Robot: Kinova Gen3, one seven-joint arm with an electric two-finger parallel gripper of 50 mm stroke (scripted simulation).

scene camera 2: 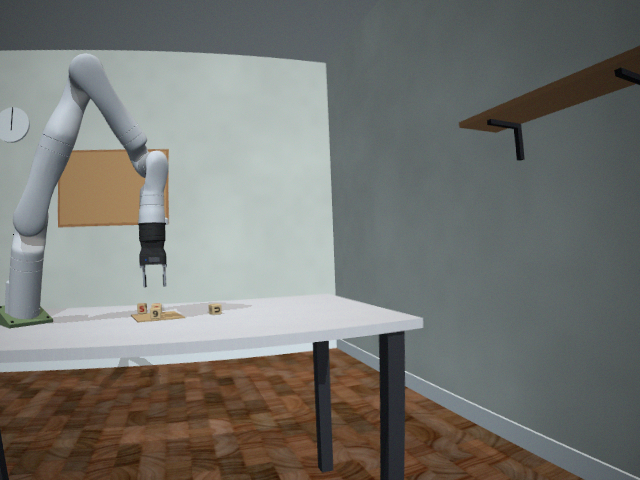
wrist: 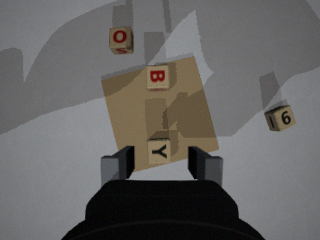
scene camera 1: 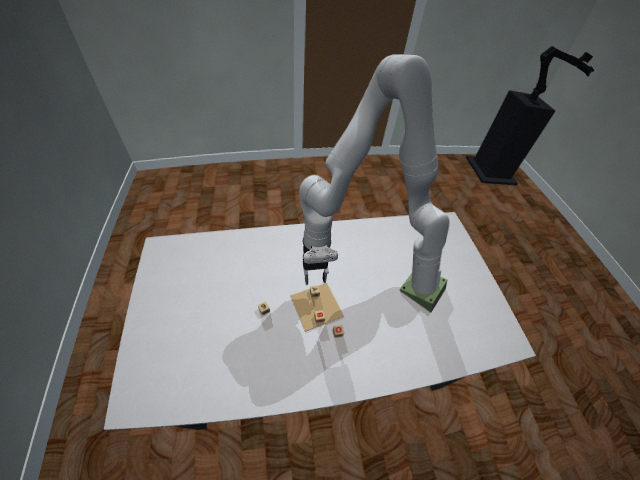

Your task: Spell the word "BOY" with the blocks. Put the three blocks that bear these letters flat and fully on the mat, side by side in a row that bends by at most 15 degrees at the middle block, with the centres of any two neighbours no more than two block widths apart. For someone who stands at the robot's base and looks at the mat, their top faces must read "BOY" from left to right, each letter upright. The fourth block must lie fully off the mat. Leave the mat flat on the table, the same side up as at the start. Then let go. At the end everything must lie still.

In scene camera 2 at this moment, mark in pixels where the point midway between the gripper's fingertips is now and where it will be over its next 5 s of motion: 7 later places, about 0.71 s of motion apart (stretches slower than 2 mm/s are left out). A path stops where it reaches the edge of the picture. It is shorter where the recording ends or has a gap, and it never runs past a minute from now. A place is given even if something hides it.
My gripper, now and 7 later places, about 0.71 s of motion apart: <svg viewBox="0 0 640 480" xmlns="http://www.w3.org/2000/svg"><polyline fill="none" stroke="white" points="154,286 155,286 153,286 147,285 142,285 141,285 141,289 142,298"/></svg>
